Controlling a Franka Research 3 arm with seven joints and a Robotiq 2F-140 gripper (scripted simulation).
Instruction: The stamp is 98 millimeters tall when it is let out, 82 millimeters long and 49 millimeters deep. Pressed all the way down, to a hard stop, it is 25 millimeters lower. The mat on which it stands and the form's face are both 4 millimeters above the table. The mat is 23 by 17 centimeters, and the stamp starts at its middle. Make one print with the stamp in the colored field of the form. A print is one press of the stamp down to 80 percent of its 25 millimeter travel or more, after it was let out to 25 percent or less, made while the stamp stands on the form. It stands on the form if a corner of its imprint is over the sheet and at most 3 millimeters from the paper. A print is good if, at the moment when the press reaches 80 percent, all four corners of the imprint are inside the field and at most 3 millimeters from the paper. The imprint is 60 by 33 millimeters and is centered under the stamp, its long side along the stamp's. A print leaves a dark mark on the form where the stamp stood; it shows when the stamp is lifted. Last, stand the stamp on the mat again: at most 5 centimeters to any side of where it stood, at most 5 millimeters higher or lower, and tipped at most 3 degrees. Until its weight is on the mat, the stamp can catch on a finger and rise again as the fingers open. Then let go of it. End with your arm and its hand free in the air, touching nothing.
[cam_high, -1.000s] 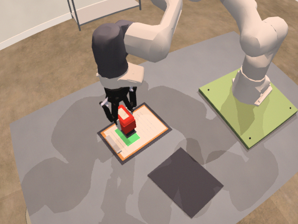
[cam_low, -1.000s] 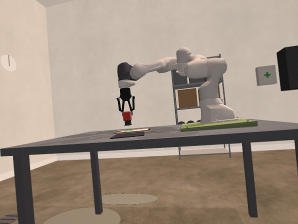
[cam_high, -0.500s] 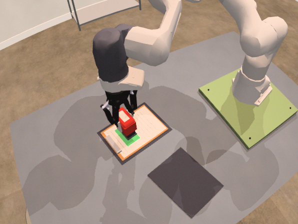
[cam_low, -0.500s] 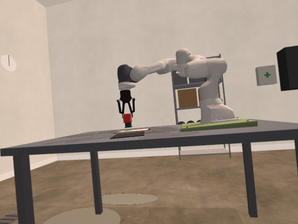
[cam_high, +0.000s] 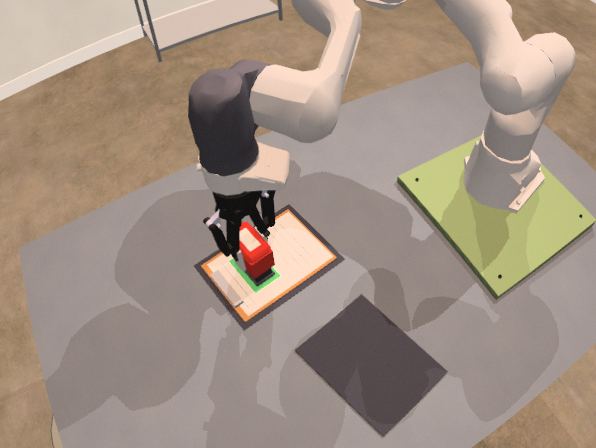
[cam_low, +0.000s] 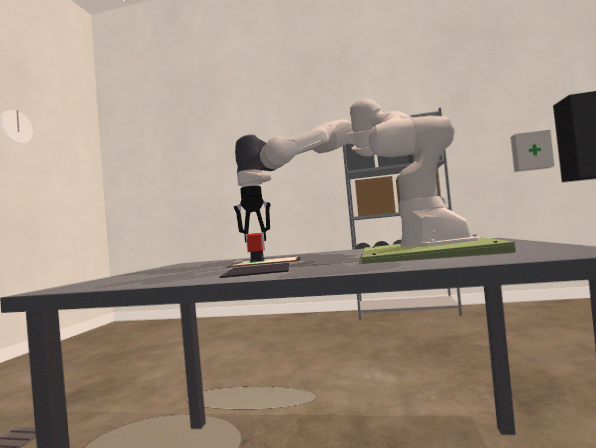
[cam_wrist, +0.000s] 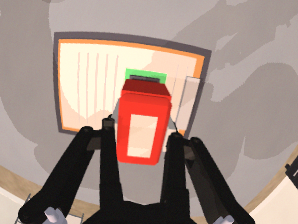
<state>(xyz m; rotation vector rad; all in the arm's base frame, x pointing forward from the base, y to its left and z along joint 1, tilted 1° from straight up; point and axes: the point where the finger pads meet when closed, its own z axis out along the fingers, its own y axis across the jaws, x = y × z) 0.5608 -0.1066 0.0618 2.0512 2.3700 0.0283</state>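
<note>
Now: hand 2 cm above the red stamp. The rest, counted from my hand: form (7 cm below, 2 cm behind).
</note>
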